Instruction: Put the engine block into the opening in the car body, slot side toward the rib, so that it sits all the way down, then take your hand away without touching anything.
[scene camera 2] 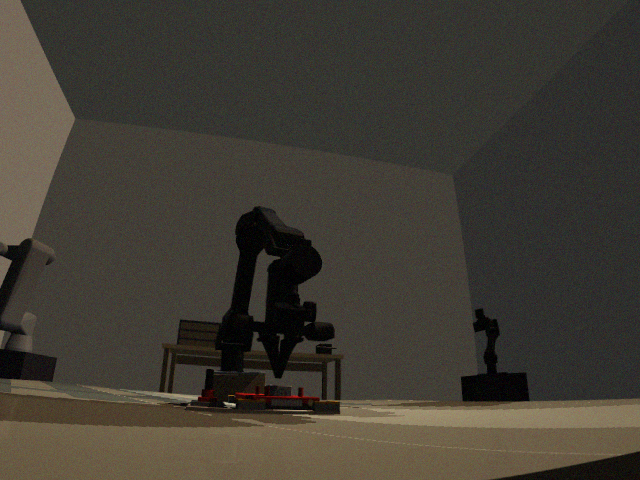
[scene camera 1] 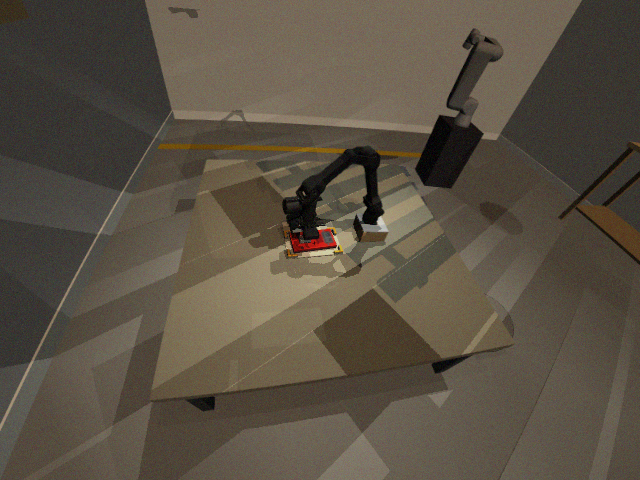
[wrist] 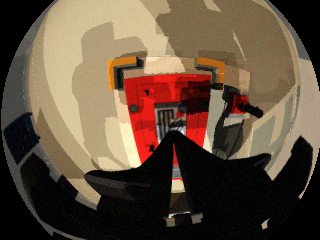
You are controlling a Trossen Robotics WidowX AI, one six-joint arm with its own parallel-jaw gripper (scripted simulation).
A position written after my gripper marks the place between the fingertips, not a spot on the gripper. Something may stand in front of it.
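I see my gripper (scene camera 2: pixel 278 378), and it shows at (wrist: pixel 172 134) as well; it is shut and holds nothing. A red car body (wrist: pixel 144 92) is in sight. So is a grey engine block (wrist: pixel 172 116).
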